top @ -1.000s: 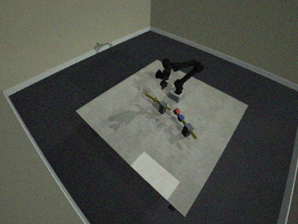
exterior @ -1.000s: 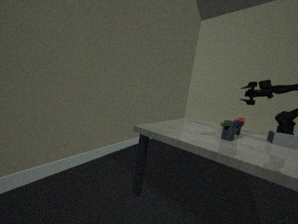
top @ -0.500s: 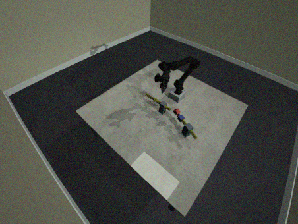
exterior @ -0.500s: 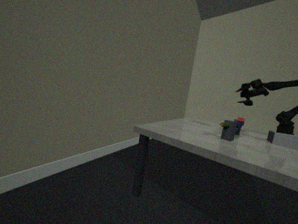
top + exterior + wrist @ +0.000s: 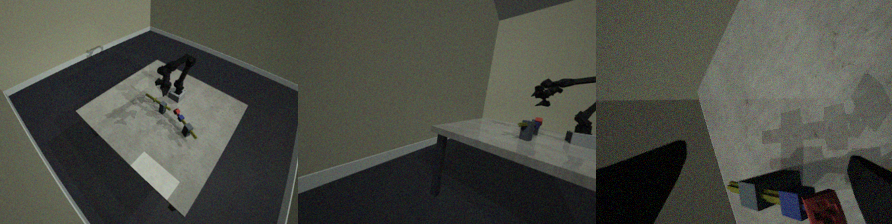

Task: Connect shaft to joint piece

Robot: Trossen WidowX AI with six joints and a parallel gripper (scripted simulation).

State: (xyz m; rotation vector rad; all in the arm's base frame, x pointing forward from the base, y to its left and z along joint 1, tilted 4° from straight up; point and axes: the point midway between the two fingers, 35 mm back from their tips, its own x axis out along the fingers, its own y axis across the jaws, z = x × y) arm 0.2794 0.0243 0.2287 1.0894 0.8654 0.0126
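My gripper tip is 160 mm above the dark red square joint piece, 120 mm to the right of it and 50 mm past it.
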